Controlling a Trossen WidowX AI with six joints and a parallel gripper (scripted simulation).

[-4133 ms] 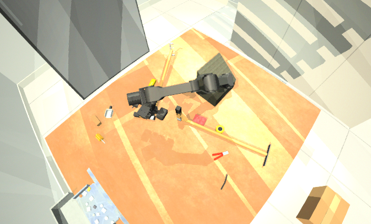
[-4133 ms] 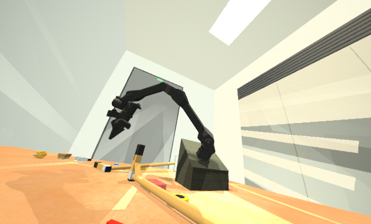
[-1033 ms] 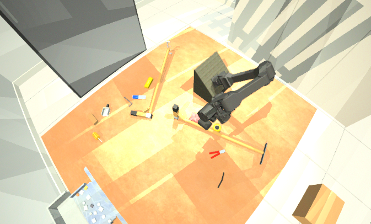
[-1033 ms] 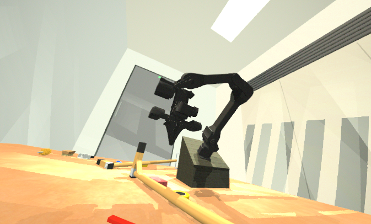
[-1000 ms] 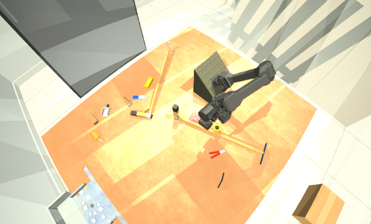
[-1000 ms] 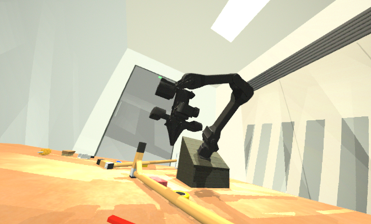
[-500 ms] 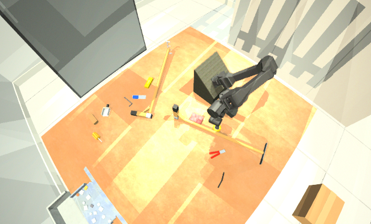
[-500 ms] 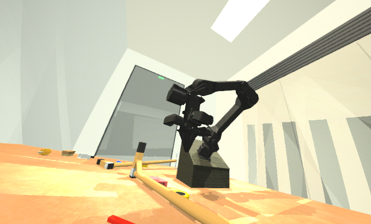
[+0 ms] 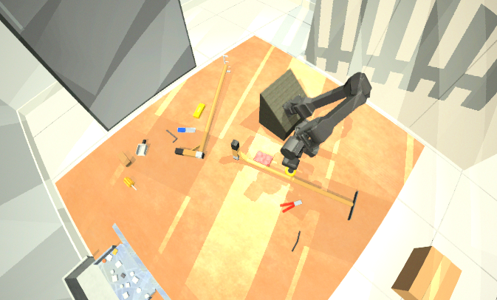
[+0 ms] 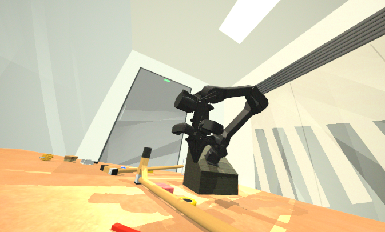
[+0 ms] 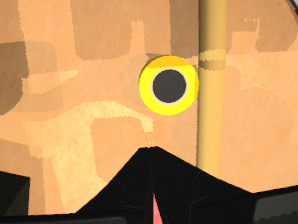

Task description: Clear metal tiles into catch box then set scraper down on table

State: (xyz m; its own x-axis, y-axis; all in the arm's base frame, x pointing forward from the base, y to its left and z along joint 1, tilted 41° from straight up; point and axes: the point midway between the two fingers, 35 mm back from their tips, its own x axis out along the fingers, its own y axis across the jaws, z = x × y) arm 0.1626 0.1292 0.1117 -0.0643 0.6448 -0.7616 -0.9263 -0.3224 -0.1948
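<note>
Now: gripper tip 20 mm short of the yellow tape roll, 20 mm to the right of it and 100 mm above it. Round my gripper tip: red clip 120 mm ahead, 130 mm to the left, 110 mm below; red block 70 mm ahead, 110 mm to the right, 100 mm below; long scraper 40 mm ahead, 60 mm to the left, 50 mm below.
</note>
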